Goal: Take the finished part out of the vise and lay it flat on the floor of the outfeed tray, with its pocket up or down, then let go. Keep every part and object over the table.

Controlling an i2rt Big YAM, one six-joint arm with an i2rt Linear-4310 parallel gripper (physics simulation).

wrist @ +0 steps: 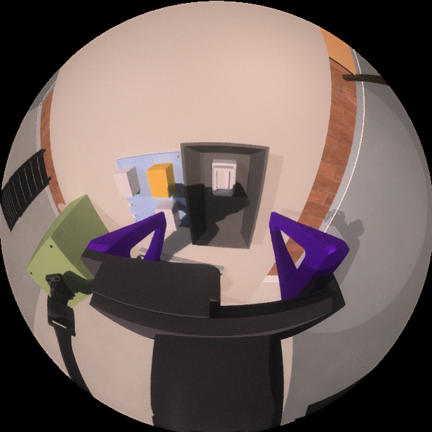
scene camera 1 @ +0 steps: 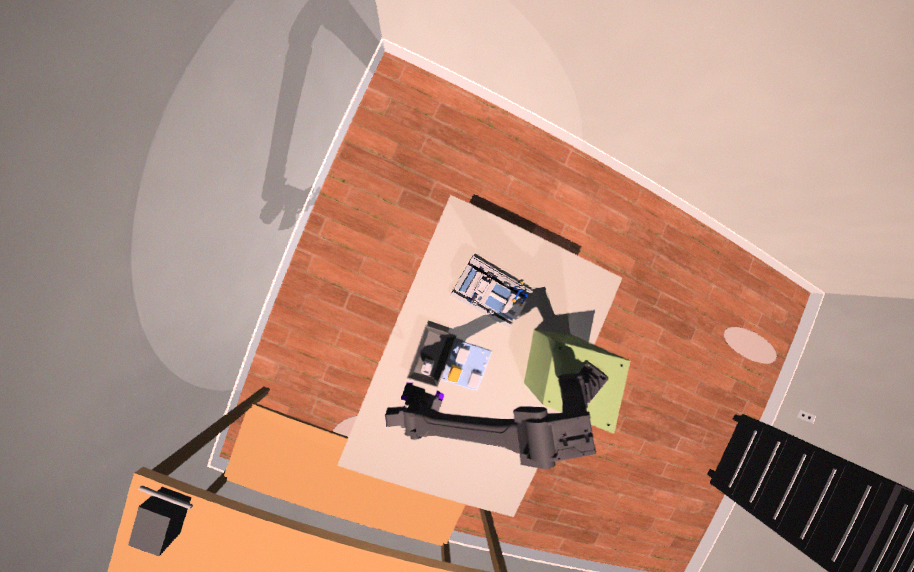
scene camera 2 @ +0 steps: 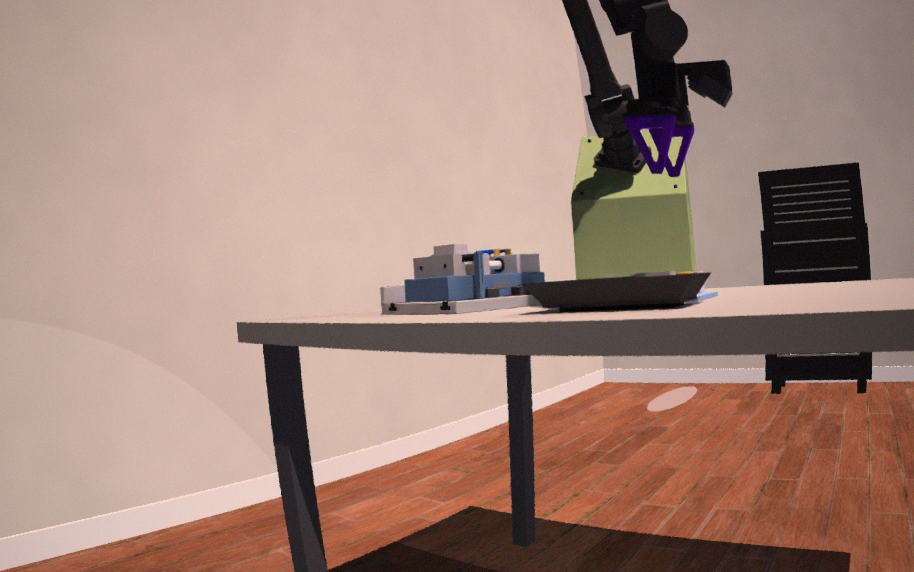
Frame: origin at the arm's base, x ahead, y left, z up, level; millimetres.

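Seen in the pictures: gripper, fingertip midpoint: [scene camera 1: 424, 387] [scene camera 2: 666, 175]; arm's base, link origin: [scene camera 1: 588, 382] [scene camera 2: 623, 158].
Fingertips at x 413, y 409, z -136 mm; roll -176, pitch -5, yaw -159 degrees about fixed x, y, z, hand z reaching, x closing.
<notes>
Pixels of each thing's top centre, then the offset from my fingertips to it.
- pale grey block-shaped part, top centre: [scene camera 2: 655, 272] [scene camera 1: 427, 368] 8 mm ahead, 28 mm right, 128 mm down
- blue vise, top centre: [scene camera 2: 474, 254] [scene camera 1: 495, 294] 0 mm ahead, 449 mm right, 76 mm down
- light blue plate, top centre: [scene camera 1: 466, 365] 130 mm back, 135 mm right, 167 mm down
- orange block, top centre: [scene camera 1: 454, 375] 104 mm back, 78 mm right, 132 mm down
The outfeed tray [scene camera 1: 416, 354] [scene camera 2: 613, 293] [wrist: 258, 190] is dark grey with sloping walls. A pale grey block-shaped part [scene camera 1: 426, 367] [wrist: 224, 177] lies on its floor, with a recessed, slotted face up. The tray wall hides it in scene camera 2. The grey and blue vise [scene camera 1: 497, 296] [scene camera 2: 439, 288] stands farther back on the table. Whether its jaws hold a part is unclear. A strip of its base [wrist: 200, 265] shows behind the gripper in the wrist view. My gripper [scene camera 1: 422, 397] [scene camera 2: 666, 173] [wrist: 217, 217] is open and empty, its purple fingers wide apart, well above the table beside the tray.
A light blue plate [scene camera 1: 480, 357] [wrist: 145, 206] adjoins the tray. It carries an orange block [scene camera 1: 454, 373] [wrist: 160, 180] and pale blocks, one of them [wrist: 127, 181] at its outer side. A tall green pedestal [scene camera 1: 606, 391] [scene camera 2: 633, 236] [wrist: 75, 225] bears the arm.
</notes>
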